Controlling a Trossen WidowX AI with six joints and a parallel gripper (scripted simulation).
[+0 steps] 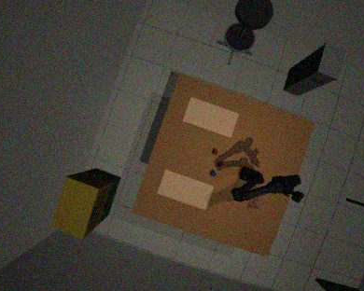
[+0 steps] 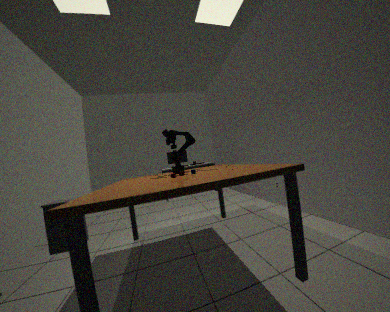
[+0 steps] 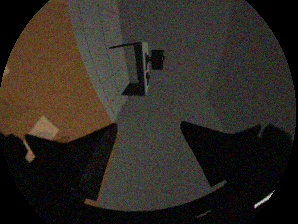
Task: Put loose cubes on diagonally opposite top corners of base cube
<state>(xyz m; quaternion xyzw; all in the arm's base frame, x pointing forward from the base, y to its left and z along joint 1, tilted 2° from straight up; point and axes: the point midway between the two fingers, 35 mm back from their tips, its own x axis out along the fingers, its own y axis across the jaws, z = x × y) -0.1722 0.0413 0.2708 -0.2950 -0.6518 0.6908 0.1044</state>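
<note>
My gripper tip is 49 cm short of the blue cube, 1 cm to the right of it and 33 cm above it.
</note>
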